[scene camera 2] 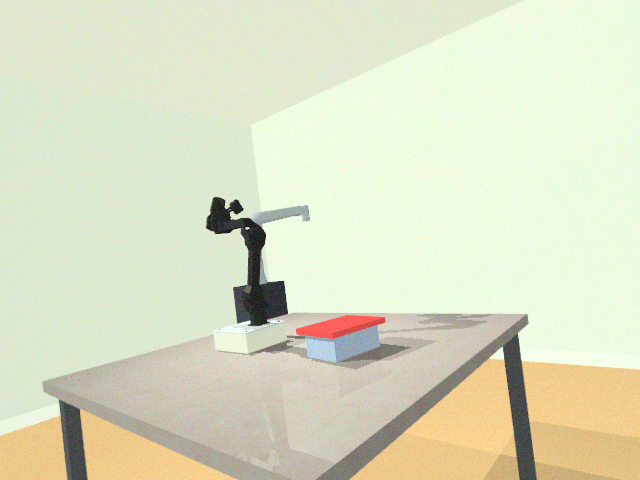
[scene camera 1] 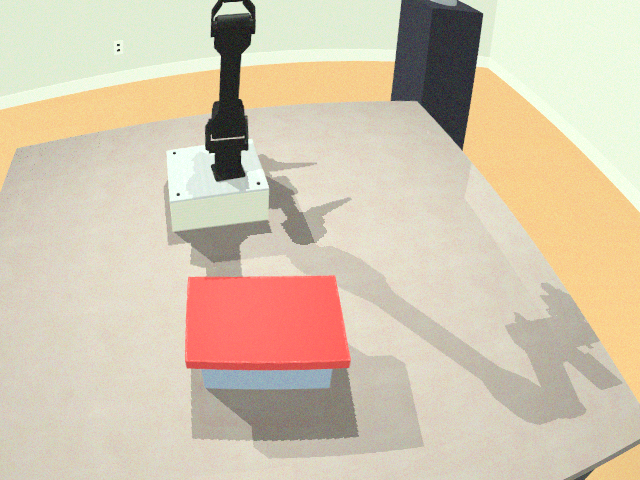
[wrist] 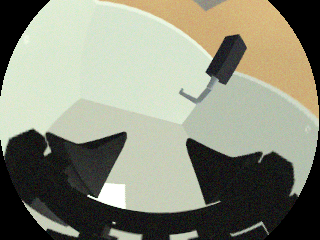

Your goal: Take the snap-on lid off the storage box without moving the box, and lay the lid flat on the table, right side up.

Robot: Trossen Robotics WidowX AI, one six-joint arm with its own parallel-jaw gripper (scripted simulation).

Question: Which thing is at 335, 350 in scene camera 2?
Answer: A storage box.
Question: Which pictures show the red lid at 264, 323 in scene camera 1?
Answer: Scene camera 2 and scene camera 1 only.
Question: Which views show the storage box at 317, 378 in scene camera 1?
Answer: Scene camera 2 and scene camera 1 only.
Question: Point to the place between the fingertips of my gripper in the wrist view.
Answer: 157, 138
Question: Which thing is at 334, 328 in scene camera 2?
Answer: A red lid.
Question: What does my gripper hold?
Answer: Nothing.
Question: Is my gripper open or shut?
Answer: Open.
